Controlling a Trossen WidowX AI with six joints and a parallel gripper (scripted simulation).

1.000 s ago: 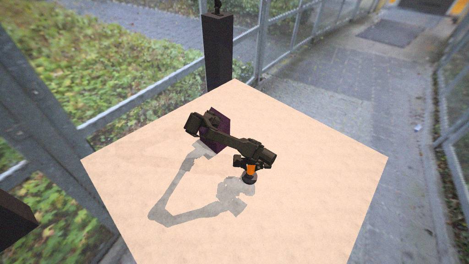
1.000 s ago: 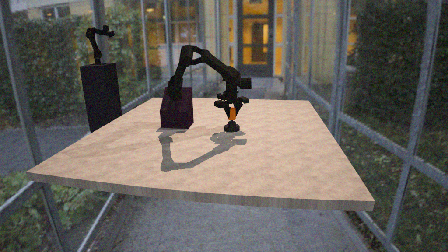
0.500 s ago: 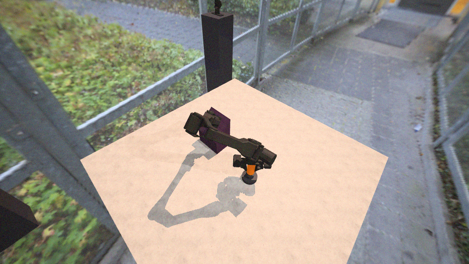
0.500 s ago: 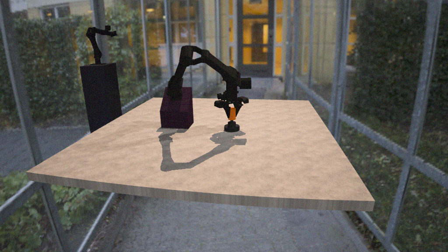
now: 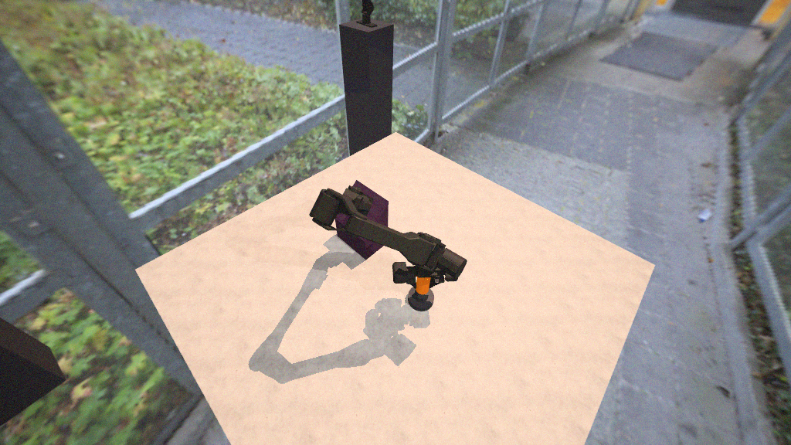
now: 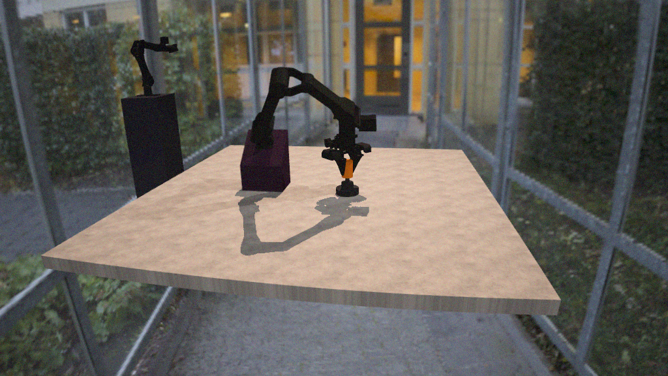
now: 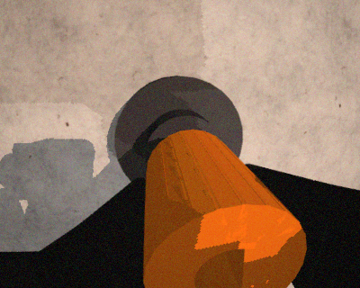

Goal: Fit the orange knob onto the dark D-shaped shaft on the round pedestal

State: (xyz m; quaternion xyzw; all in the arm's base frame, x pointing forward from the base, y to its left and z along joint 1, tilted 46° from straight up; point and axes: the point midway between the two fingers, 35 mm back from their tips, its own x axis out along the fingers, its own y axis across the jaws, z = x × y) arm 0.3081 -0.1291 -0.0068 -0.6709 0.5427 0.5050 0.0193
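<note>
My gripper tip is now 20 mm below the orange knob. The rest, counted from my gripper tip: pedestal (40 mm below).
</note>
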